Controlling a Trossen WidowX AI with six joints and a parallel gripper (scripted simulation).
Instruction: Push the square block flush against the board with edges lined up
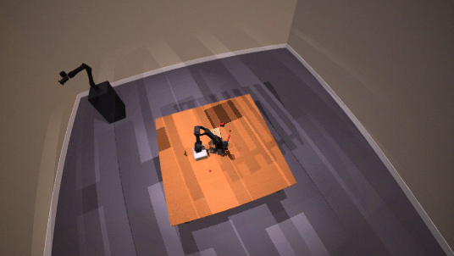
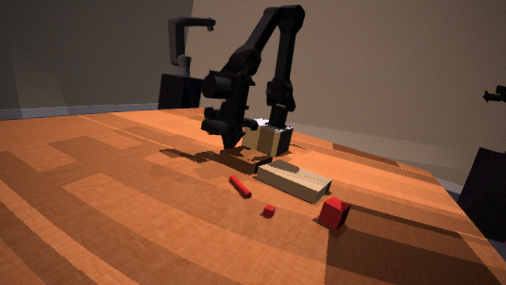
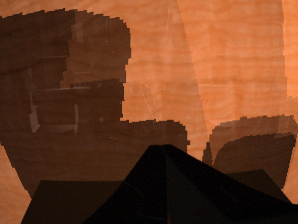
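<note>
My gripper tip is 1 cm short of the flat brown square block, 7 cm to the right of it and 1 cm below it. From my gripper tip the other things lie so: pale long board 5 cm ahead, 21 cm to the left, 1 cm above; then red rod 16 cm ahead, 12 cm to the left.
</note>
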